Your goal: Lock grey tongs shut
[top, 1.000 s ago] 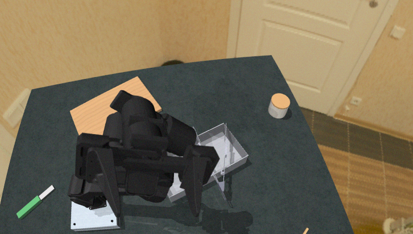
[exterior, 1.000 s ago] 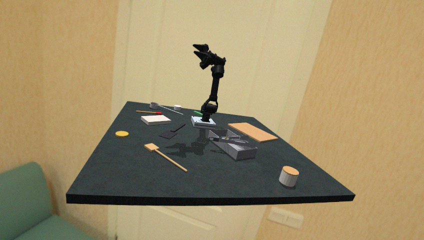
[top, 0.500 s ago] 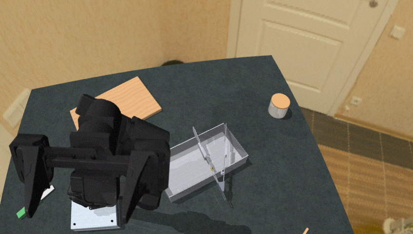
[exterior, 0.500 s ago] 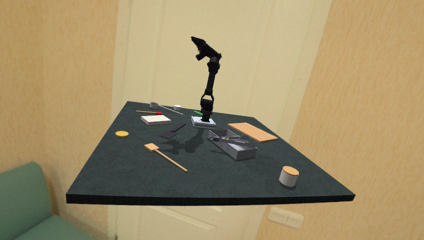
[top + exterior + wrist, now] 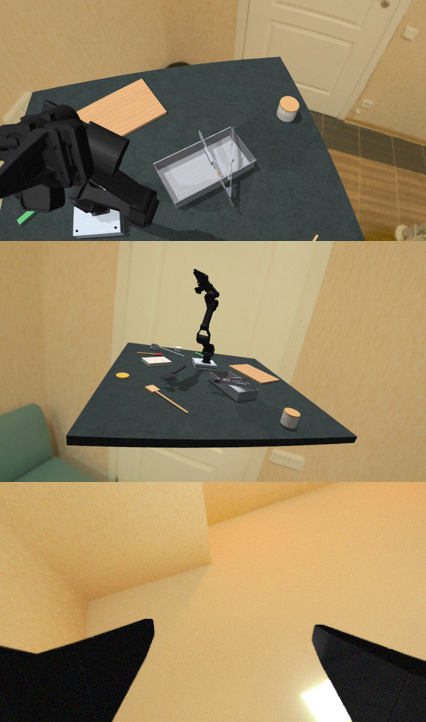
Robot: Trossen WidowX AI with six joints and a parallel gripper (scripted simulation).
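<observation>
Right now my gripper tip is 32 cm short of the yellow lock piece, 24 cm to the right of it and 60 cm above it. From my gripper tip the other things lie so: grey roasting tin: 29 cm ahead, 30 cm to the left, 64 cm below; then white block: 9 cm behind, 14 cm to the right, 65 cm below; then red-tipped stick: 28 cm behind, 16 cm to the right, 66 cm below.
</observation>
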